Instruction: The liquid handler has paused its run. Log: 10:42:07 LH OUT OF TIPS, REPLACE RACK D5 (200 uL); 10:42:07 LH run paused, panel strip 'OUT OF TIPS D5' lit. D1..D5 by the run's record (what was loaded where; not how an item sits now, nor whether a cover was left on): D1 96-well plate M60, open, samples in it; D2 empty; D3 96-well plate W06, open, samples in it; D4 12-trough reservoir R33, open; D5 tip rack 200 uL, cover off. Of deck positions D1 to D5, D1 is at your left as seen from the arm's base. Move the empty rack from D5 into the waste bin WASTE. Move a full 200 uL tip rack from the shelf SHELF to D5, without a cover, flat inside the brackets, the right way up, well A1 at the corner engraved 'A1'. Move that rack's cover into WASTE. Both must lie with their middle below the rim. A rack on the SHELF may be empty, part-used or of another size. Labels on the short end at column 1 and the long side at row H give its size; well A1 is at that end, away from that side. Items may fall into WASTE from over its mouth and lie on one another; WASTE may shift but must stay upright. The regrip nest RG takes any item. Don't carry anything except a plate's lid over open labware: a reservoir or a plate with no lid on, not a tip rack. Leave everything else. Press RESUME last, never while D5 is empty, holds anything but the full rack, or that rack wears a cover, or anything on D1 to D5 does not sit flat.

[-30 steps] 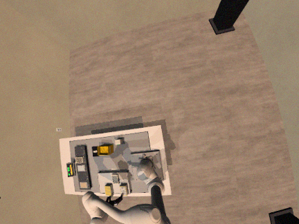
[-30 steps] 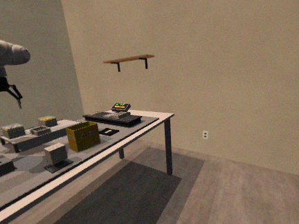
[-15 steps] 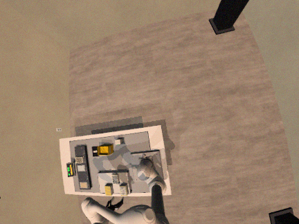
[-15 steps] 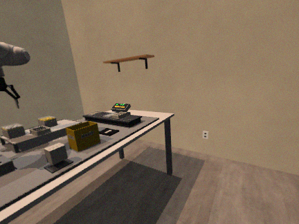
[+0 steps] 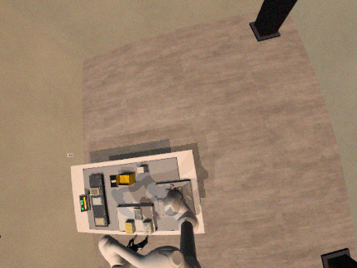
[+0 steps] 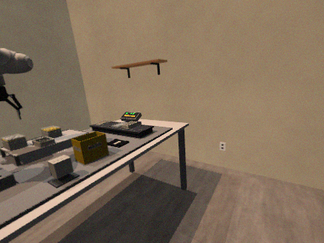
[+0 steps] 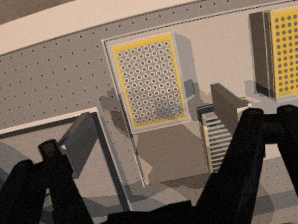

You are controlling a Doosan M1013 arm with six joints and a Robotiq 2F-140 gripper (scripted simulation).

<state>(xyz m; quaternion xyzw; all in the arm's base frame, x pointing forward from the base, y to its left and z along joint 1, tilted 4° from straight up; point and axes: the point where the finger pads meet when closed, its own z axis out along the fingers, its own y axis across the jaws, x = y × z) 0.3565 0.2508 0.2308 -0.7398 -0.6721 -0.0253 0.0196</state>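
Now: hand 130 mm above the clear rack cover. Also, from my hand: shelf 150 mm ahead, 80 mm to the right, 200 mm below; then yellow waste bin 150 mm ahead, 540 mm to the right, 210 mm below; then shelf label 140 mm ahead, 250 mm to the right, 250 mm below.
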